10 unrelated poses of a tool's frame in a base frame.
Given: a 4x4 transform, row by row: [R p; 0 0 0 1], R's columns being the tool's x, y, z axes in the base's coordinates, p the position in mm. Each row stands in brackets.
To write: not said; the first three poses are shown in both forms.
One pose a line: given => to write
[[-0.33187 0.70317 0.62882 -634.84], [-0.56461 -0.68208 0.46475 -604.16], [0.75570 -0.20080 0.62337 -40.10], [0 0 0 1]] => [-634.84 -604.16 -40.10], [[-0.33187 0.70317 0.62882], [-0.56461 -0.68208 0.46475], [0.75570 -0.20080 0.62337]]
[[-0.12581 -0.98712 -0.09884 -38.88], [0.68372 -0.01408 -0.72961 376.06], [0.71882 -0.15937 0.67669 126.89], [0 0 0 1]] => [-38.88 376.06 126.89], [[-0.12581 -0.98712 -0.09884], [0.68372 -0.01408 -0.72961], [0.71882 -0.15937 0.67669]]
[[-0.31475 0.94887 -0.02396 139.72], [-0.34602 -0.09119 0.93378 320.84], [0.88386 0.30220 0.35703 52.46], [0 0 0 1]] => [139.72 320.84 52.46], [[-0.31475 0.94887 -0.02396], [-0.34602 -0.09119 0.93378], [0.88386 0.30220 0.35703]]
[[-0.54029 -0.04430 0.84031 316.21], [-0.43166 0.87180 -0.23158 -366.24], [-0.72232 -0.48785 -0.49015 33.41], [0 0 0 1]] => [316.21 -366.24 33.41], [[-0.54029 -0.04430 0.84031], [-0.43166 0.87180 -0.23158], [-0.72232 -0.48785 -0.49015]]
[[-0.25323 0.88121 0.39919 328.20], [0.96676 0.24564 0.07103 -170.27], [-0.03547 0.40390 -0.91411 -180.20], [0 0 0 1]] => [328.20 -170.27 -180.20], [[-0.25323 0.88121 0.39919], [0.96676 0.24564 0.07103], [-0.03547 0.40390 -0.91411]]
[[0.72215 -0.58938 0.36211 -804.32], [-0.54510 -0.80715 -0.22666 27.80], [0.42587 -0.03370 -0.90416 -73.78], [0 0 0 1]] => [-804.32 27.80 -73.78], [[0.72215 -0.58938 0.36211], [-0.54510 -0.80715 -0.22666], [0.42587 -0.03370 -0.90416]]
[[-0.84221 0.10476 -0.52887 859.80], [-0.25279 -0.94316 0.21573 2.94], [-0.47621 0.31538 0.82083 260.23], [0 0 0 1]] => [859.80 2.94 260.23], [[-0.84221 0.10476 -0.52887], [-0.25279 -0.94316 0.21573], [-0.47621 0.31538 0.82083]]
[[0.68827 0.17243 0.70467 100.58], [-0.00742 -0.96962 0.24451 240.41], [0.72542 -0.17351 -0.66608 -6.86], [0 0 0 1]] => [100.58 240.41 -6.86], [[0.68827 0.17243 0.70467], [-0.00742 -0.96962 0.24451], [0.72542 -0.17351 -0.66608]]
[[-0.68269 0.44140 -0.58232 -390.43], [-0.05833 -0.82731 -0.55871 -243.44], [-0.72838 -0.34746 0.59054 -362.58], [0 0 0 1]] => [-390.43 -243.44 -362.58], [[-0.68269 0.44140 -0.58232], [-0.05833 -0.82731 -0.55871], [-0.72838 -0.34746 0.59054]]
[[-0.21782 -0.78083 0.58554 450.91], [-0.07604 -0.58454 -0.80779 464.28], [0.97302 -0.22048 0.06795 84.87], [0 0 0 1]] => [450.91 464.28 84.87], [[-0.21782 -0.78083 0.58554], [-0.07604 -0.58454 -0.80779], [0.97302 -0.22048 0.06795]]
